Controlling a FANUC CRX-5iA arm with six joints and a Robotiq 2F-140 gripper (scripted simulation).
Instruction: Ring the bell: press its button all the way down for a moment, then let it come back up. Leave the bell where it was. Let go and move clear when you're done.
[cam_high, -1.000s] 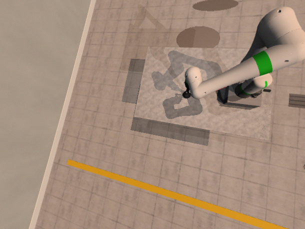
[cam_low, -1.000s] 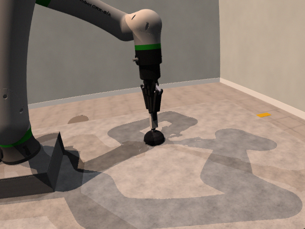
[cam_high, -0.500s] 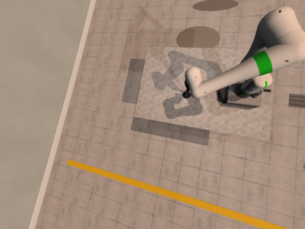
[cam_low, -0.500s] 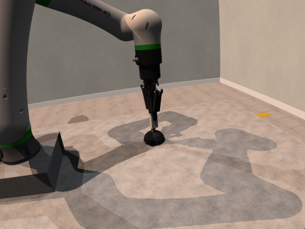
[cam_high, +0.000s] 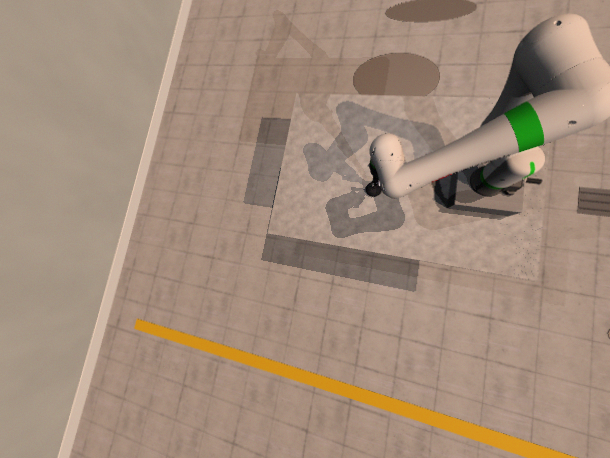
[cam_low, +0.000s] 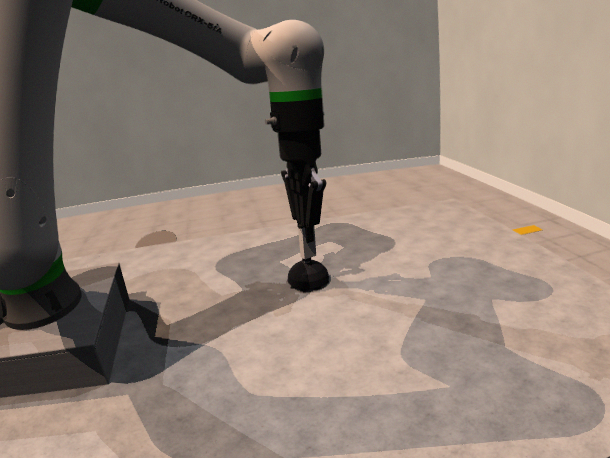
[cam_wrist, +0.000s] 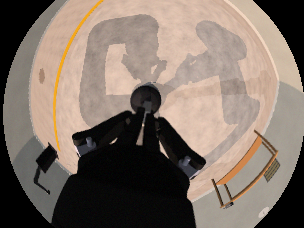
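Now: hand 1 cm to the right of the bell button and 4 cm above it. From my hand the other things lie so: black dome bell 1 cm to the left, 6 cm below.
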